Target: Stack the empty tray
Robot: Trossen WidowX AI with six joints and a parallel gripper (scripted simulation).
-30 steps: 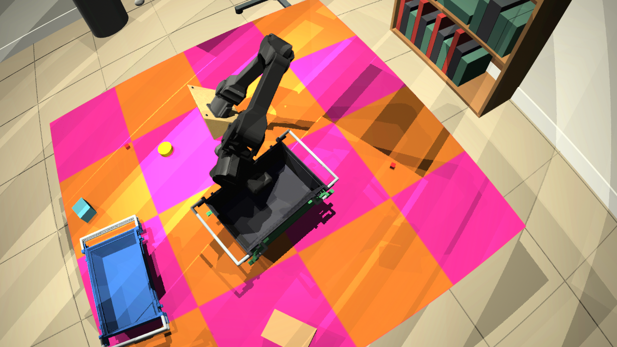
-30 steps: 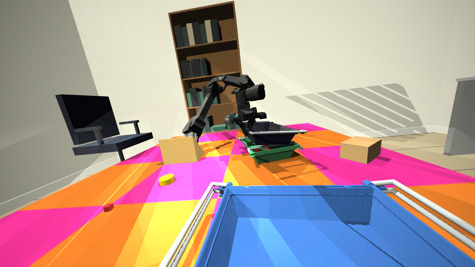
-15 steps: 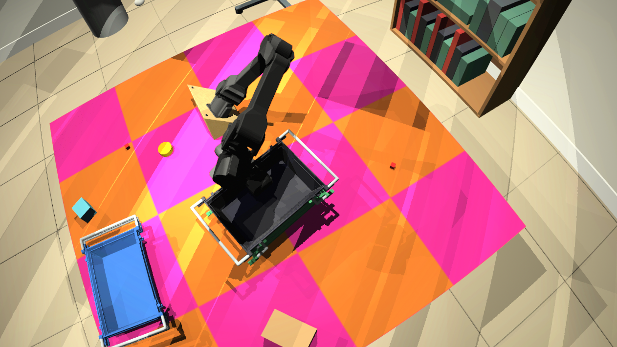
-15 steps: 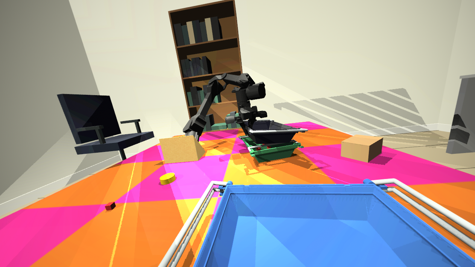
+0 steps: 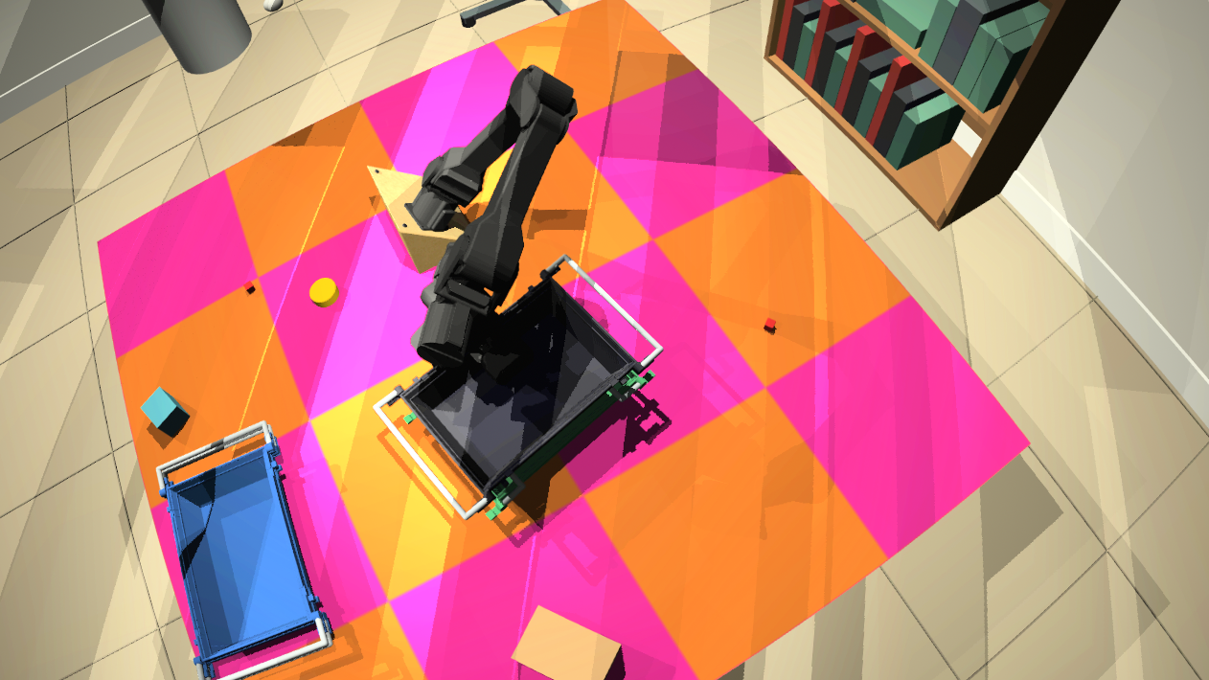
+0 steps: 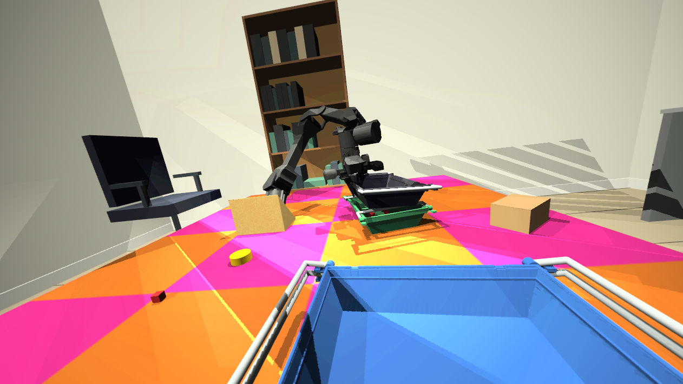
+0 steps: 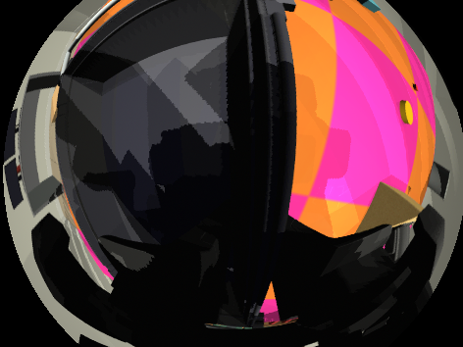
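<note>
The black tray lies 80 mm ahead of my gripper tip, 10 mm to the left of it and 30 mm above it. From my gripper tip the other things lie so: cyan cube 300 mm behind, 510 mm to the right, 70 mm below; yellow disc 330 mm behind, 160 mm to the right, 80 mm below; cardboard box 400 mm ahead, 160 mm to the right, 60 mm below.
</note>
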